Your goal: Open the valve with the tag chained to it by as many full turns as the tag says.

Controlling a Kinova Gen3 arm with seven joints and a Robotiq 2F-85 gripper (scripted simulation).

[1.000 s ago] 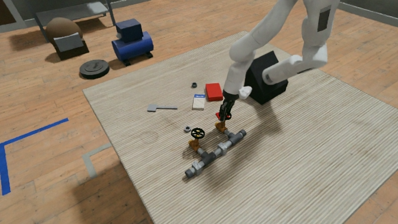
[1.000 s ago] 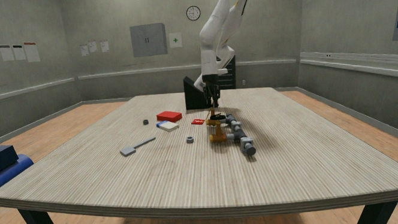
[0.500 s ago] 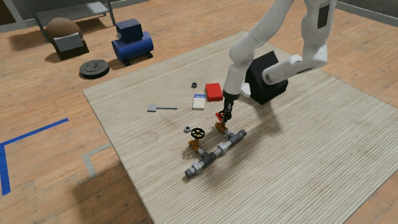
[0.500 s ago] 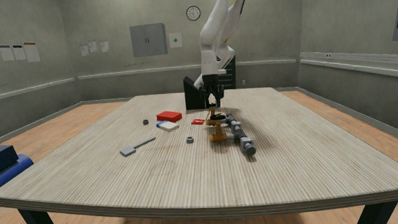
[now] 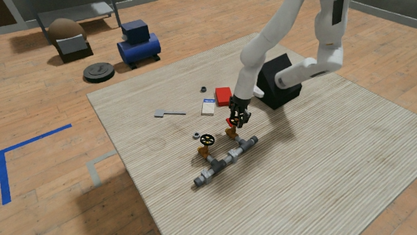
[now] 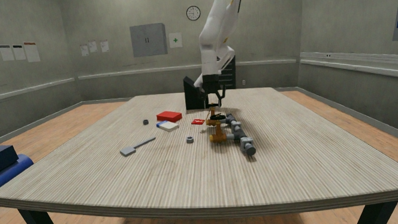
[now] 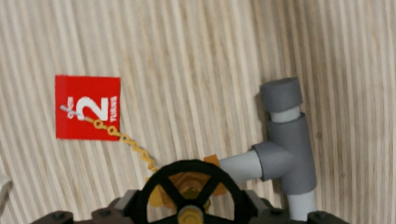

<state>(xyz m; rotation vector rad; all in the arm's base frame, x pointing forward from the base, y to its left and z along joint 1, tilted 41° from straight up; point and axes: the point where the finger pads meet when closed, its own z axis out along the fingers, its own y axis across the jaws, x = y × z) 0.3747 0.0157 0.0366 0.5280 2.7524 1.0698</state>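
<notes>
Now: hand 70 mm past the red tag, 80 mm to the left of it and 100 mm above it. Also, from my hand: nut (130 mm ahead, 120 mm to the right, 100 mm below); then red box (150 mm behind, 230 mm to the right, 90 mm below); then grey flat tool (150 mm ahead, 340 mm to the right, 100 mm below).
</notes>
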